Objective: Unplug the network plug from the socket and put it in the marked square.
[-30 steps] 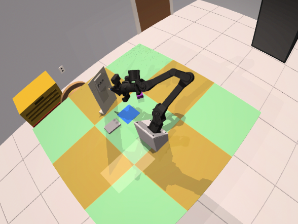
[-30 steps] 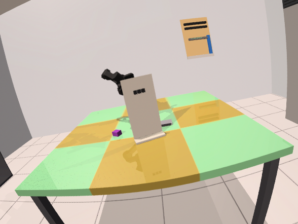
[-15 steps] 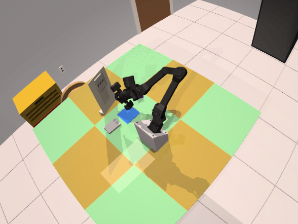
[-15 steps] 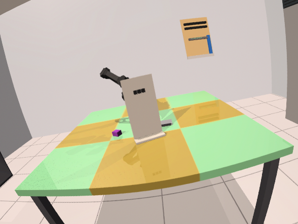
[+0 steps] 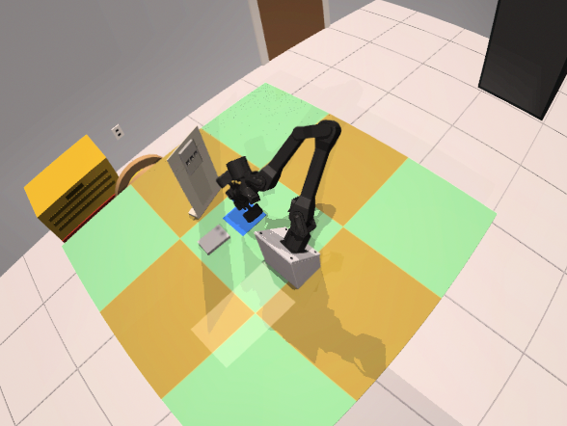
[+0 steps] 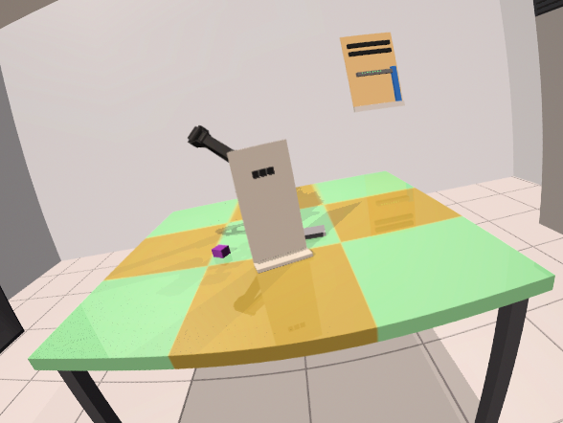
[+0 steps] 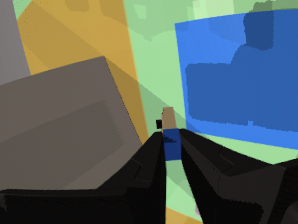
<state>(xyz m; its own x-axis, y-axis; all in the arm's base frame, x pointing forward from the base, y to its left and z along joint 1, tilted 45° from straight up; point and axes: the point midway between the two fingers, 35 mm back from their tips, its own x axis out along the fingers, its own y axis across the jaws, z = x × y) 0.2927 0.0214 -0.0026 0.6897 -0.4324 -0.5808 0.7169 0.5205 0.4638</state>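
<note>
My gripper tip is now 2 cm past the blue marked square, 1 cm to the left of it and 10 cm above it. Also, from my gripper tip: network plug: right at my gripper tip; then flat grey box: 2 cm behind, 14 cm to the left, 9 cm below; then upright grey panel: 14 cm ahead, 5 cm to the left, 6 cm above.
</note>
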